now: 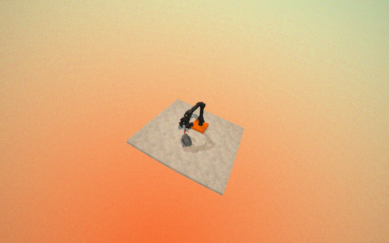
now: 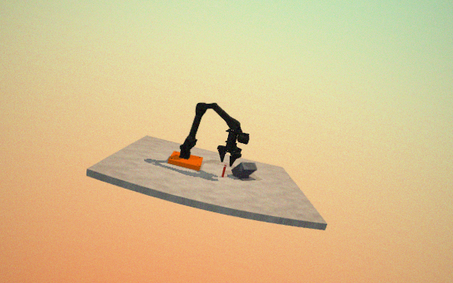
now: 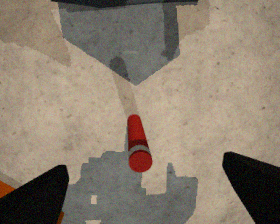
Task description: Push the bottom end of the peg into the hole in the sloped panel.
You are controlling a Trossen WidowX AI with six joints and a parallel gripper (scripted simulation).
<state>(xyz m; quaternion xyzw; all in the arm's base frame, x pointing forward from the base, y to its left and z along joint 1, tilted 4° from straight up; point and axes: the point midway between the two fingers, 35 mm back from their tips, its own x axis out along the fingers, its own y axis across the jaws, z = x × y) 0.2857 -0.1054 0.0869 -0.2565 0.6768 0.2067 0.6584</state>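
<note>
Right now my gripper tip is 3 cm above the red peg. The rest, counted from my gripper tip: grey sloped panel: 13 cm ahead, 11 cm to the left, 3 cm below.
</note>
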